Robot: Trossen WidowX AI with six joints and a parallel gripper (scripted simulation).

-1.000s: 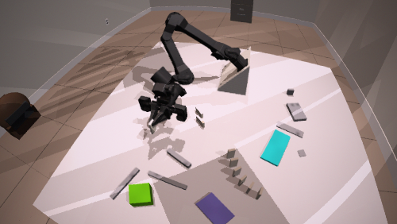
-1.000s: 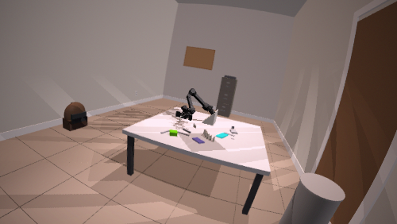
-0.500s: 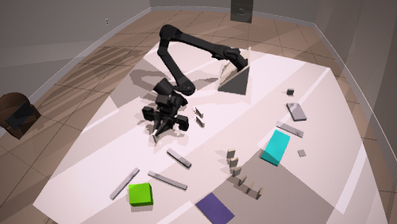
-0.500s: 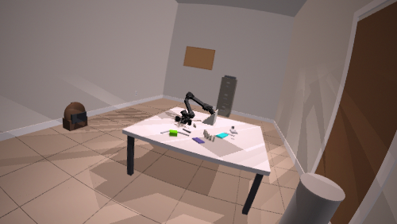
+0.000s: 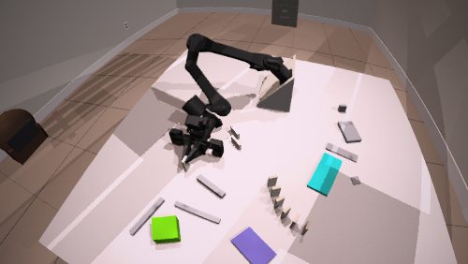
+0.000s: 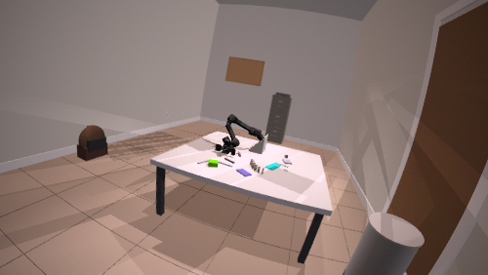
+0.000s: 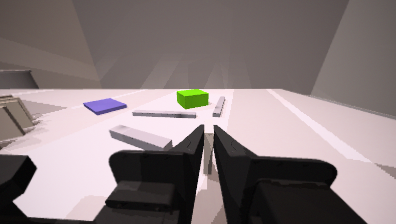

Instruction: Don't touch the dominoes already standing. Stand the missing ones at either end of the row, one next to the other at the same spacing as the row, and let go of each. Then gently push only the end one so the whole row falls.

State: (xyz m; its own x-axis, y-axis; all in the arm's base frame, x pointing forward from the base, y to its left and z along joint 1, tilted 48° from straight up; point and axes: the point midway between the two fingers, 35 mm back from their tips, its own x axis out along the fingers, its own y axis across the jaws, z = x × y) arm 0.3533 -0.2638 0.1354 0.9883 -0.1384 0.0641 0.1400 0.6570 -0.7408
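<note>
My gripper tip is 22 cm short of the green cube, 3 cm above it and 1 cm to the right of it. Round my gripper tip: purple block 25 cm to the left, 21 cm ahead, 4 cm below; cyan block 45 cm to the left, 6 cm behind, 4 cm below; small grey piece 56 cm to the left, 4 cm below, 4 cm behind.
</note>
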